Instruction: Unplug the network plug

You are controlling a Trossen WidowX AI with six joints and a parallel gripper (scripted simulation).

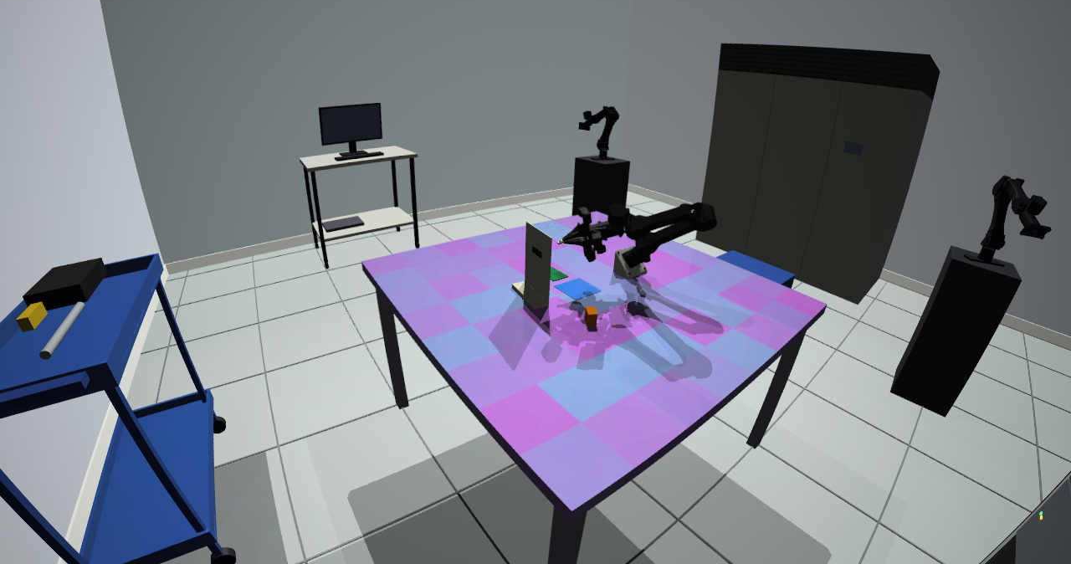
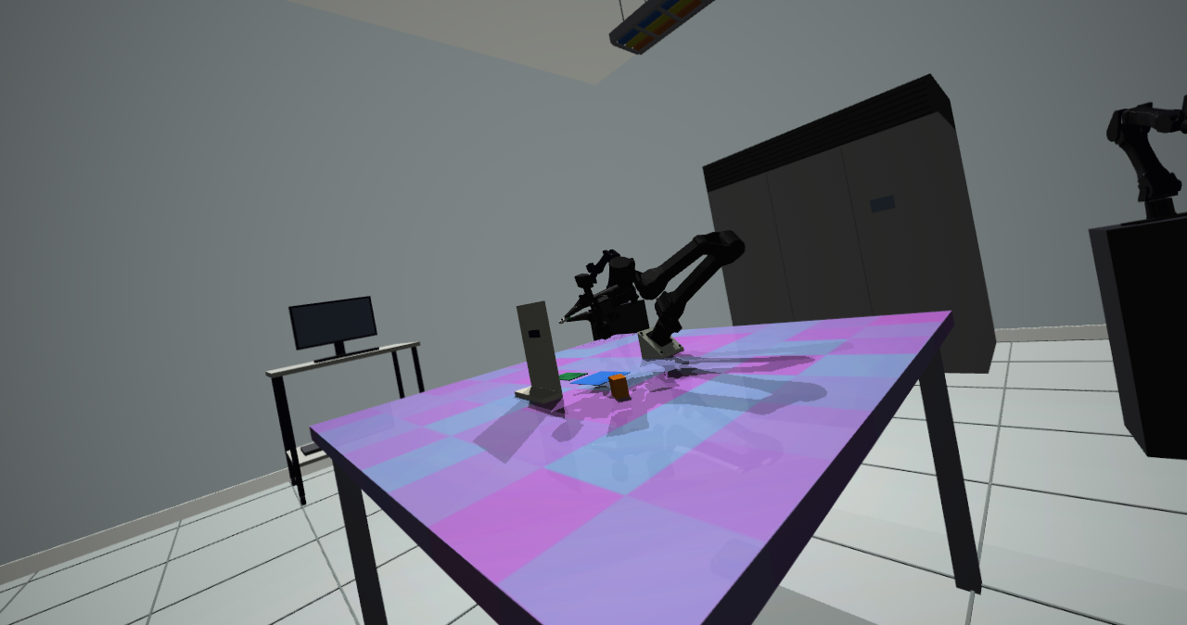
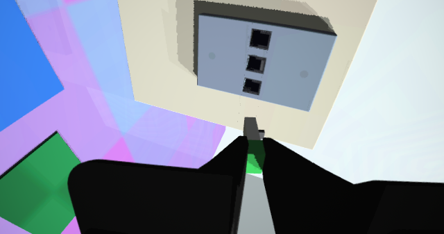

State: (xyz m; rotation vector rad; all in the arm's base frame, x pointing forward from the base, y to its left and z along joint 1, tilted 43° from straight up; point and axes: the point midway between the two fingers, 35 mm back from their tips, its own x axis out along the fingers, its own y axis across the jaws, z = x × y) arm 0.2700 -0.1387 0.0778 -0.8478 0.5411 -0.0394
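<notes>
Now: the blue square 170 mm below my gripper tip, 40 mm to the left of it and 40 mm behind it. The rest, counted from my gripper tip: green plug (right at my gripper tip); upright panel (110 mm ahead, 70 mm below, 10 mm to the right); thin white tab (10 mm ahead).
</notes>
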